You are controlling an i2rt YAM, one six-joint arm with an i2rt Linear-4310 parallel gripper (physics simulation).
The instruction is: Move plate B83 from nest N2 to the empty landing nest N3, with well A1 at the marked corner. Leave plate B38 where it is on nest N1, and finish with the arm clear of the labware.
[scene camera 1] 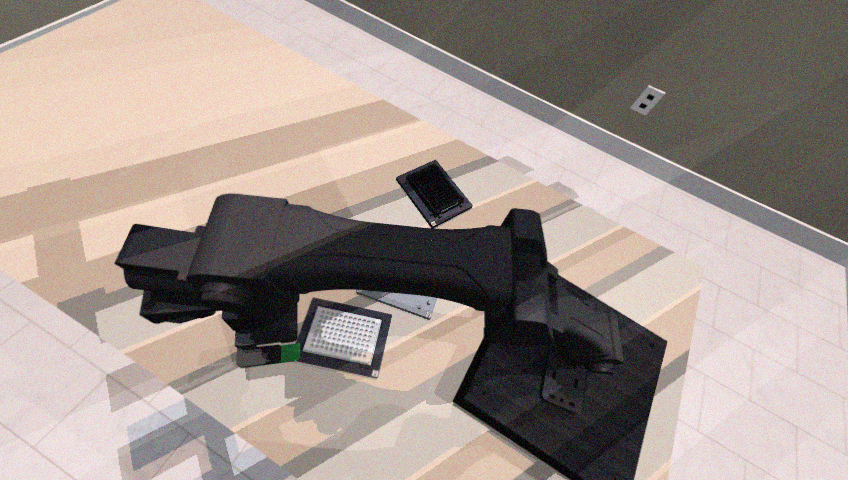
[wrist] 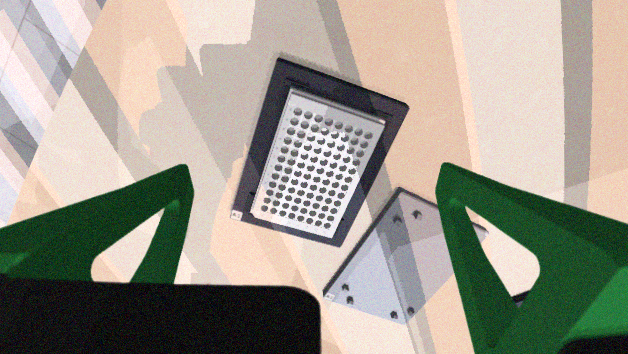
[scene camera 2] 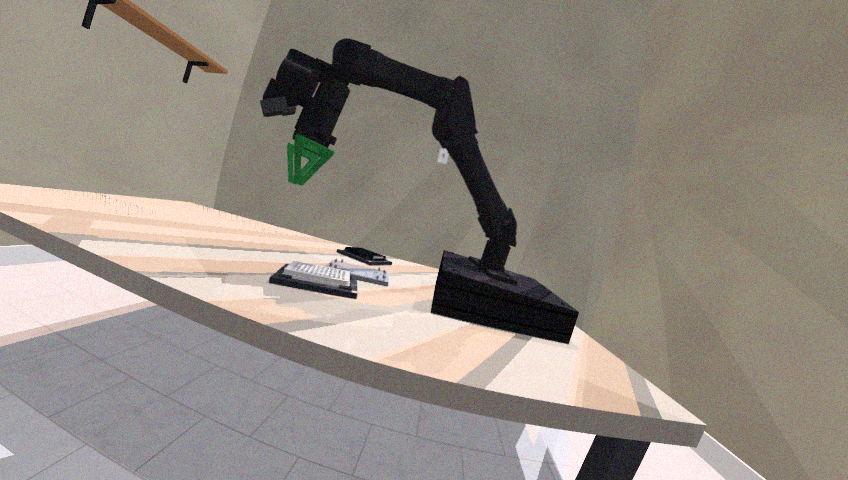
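Observation:
A white 96-well plate (scene camera 1: 348, 336) (scene camera 2: 318, 271) (wrist: 312, 175) sits flat on a dark nest (scene camera 1: 384, 342) (wrist: 268, 125) with an A1 tag at one corner. A black plate (scene camera 1: 433, 187) (scene camera 2: 364, 254) sits on another dark nest (scene camera 1: 418, 201). The plates' names are not legible. An empty blue-grey nest (scene camera 1: 404, 302) (scene camera 2: 376, 275) (wrist: 370, 265) with small posts and an A1 tag lies between them, partly hidden by the arm in scene camera 1. My gripper (scene camera 1: 290, 352) (scene camera 2: 299, 179) (wrist: 314, 177) is open and empty, high above the table; in the wrist view the white plate shows between its green fingers.
The arm's dark base box (scene camera 1: 559, 416) (scene camera 2: 502, 300) stands on the wooden table (scene camera 2: 410, 350). The arm link (scene camera 1: 404, 255) passes over the table between the black plate and the white one in scene camera 1. A wall shelf (scene camera 2: 166, 35) is at the upper left of scene camera 2.

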